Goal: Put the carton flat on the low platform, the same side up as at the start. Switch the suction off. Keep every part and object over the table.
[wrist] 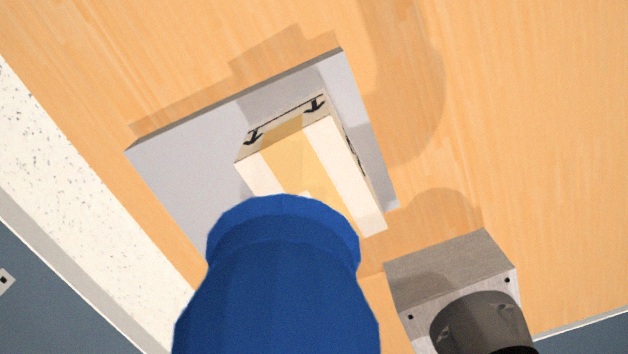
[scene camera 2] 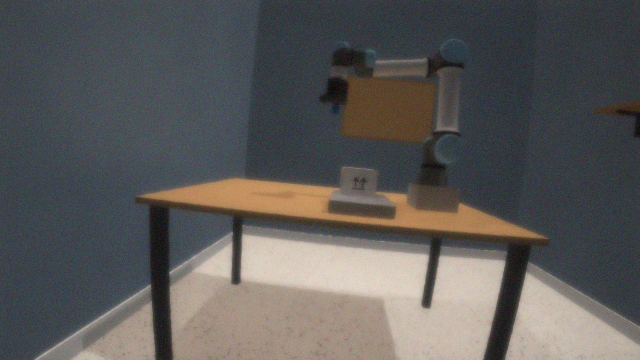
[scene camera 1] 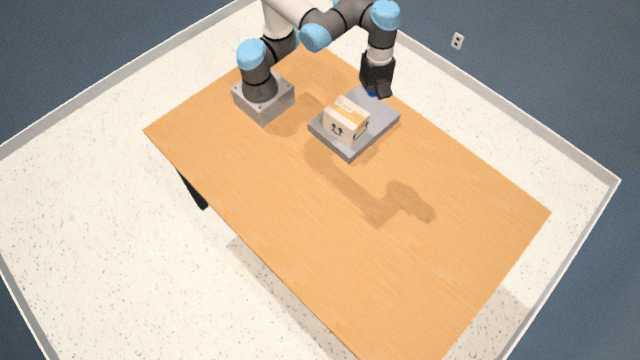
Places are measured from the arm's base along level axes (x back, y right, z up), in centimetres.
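Where they show: hand, its tool point: (wrist: pixel 283 260) (scene camera 2: pixel 335 113) (scene camera 1: pixel 373 92); arm's base, origin of its link: (wrist: pixel 472 322) (scene camera 2: pixel 431 185) (scene camera 1: pixel 260 89).
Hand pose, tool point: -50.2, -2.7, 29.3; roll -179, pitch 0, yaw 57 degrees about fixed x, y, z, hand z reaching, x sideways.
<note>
Things, the pixels of their top centre, and the offset from my tool point, as dx, dy, dz. Level surfaces: height alone.
- white carton, centre of its top: (wrist: pixel 315 198) (scene camera 1: pixel 346 112) (scene camera 2: pixel 359 168) +12.1, -5.4, -23.7
- grey low platform, centre of its top: (wrist: pixel 268 180) (scene camera 2: pixel 360 196) (scene camera 1: pixel 354 118) +12.4, -12.8, -35.1
- wooden table, height of its surface: dz -39.9
The white carton (scene camera 1: pixel 345 120) (scene camera 2: pixel 358 181) (wrist: pixel 285 155) with yellow tape on top lies flat on the grey low platform (scene camera 1: pixel 385 117) (scene camera 2: pixel 362 206) (wrist: pixel 175 160), towards its left part in scene camera 1. The arrows on its side point up in scene camera 2. My suction cup (scene camera 1: pixel 372 94) (scene camera 2: pixel 335 109) (wrist: pixel 283 220) is blue, points down and holds nothing. It hangs well above the carton and platform, apart from both. In the wrist view the cup hides the near part of the carton's top and part of the platform.
The wooden table (scene camera 1: pixel 320 210) (scene camera 2: pixel 280 205) (wrist: pixel 525 125) carries the platform. The arm's grey base block (scene camera 1: pixel 263 107) (scene camera 2: pixel 433 198) (wrist: pixel 450 265) stands on it beside the platform. A tan board (scene camera 2: pixel 390 110) is on the back wall, and a shelf (scene camera 2: pixel 620 108) shows at the right in scene camera 2.
</note>
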